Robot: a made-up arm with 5 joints. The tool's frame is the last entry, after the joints.
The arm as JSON. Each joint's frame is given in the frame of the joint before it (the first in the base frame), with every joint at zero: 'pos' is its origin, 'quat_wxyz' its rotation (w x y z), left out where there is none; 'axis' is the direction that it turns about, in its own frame. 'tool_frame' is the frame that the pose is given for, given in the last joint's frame.
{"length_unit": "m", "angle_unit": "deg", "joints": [
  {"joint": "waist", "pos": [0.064, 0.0, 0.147], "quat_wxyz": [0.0, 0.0, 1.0, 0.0], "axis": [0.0, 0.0, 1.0]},
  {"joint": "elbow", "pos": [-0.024, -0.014, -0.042], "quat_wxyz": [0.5, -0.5, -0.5, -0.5], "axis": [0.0, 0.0, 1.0]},
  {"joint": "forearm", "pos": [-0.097, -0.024, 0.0], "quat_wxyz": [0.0, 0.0, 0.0, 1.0], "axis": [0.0, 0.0, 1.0]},
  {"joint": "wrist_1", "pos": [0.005, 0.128, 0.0], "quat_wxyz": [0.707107, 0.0, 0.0, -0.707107], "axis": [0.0, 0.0, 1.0]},
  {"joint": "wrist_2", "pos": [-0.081, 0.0, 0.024], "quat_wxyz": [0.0, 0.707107, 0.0, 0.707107], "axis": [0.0, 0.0, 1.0]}
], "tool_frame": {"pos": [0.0, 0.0, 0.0], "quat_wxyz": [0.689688, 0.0, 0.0, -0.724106]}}
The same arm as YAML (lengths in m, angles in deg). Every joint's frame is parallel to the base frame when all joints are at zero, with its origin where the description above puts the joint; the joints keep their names.
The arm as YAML. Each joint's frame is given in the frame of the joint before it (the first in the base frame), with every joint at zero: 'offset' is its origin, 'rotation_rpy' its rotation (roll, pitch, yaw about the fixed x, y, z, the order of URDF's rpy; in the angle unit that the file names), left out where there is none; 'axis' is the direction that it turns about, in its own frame. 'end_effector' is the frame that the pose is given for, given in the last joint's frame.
length_unit: m
angle_unit: deg
chain:
  - id: waist
    offset: [0.064, 0.0, 0.147]
    axis: [0.0, 0.0, -1.0]
  - id: elbow
    offset: [0.024, -0.014, 0.042]
    axis: [0.0, 1.0, 0.0]
  - id: forearm
    offset: [0.024, 0.0, 0.097]
    axis: [0.0, 1.0, 0.0]
  - id: wrist_1
    offset: [0.128, 0.0, 0.005]
    axis: [0.0, 1.0, 0.0]
  - id: wrist_2
    offset: [0.081, 0.024, 0.0]
    axis: [-1.0, 0.0, 0.0]
end_effector:
  offset: [0.0, 0.0, 0.0]
  rotation_rpy: [90.0, -87.21, -90.0]

